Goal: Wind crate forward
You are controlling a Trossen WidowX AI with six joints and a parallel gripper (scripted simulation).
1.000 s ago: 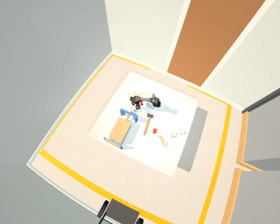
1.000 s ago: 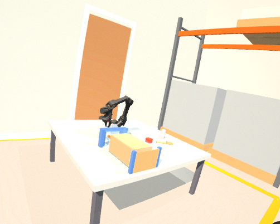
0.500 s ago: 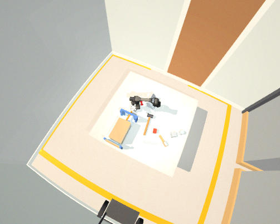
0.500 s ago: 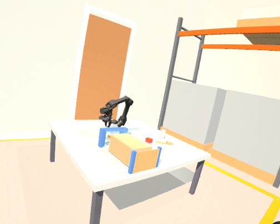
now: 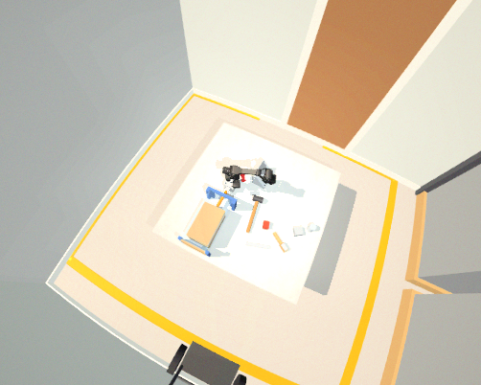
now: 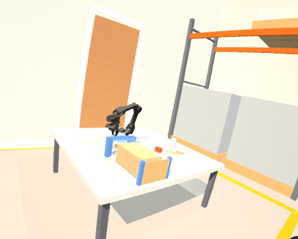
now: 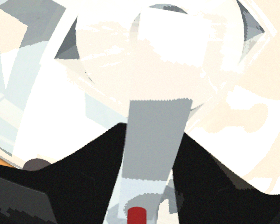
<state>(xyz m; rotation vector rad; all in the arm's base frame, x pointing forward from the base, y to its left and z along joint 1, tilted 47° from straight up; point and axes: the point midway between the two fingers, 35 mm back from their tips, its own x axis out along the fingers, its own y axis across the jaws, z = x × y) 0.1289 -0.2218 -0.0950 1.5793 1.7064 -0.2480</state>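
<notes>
Right now the red grip is 50 mm to the left of my gripper tip, 50 mm above it and 20 mm behind it. Also, from my gripper tip: winch: 60 mm below, 50 mm to the right; then winch handle: 20 mm above, 10 mm to the left, 10 mm behind; then cubby: 420 mm ahead, 80 mm to the right, 20 mm below.
</notes>
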